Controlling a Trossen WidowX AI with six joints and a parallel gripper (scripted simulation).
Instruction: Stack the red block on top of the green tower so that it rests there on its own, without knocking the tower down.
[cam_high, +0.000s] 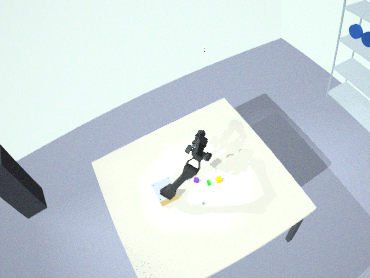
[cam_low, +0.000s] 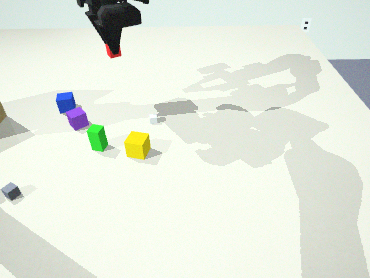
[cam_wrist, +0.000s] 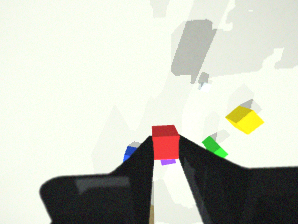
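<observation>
Now: gripper tip 50 mm short of the yellow block, 160 mm to the left of it and 110 mm above it. The rest, counted from my gripper tip: purple block: 80 mm behind, 60 mm to the right, 110 mm below; tiny pale cube: 70 mm ahead, 60 mm to the right, 120 mm below; red block: right at my gripper tip.
</observation>
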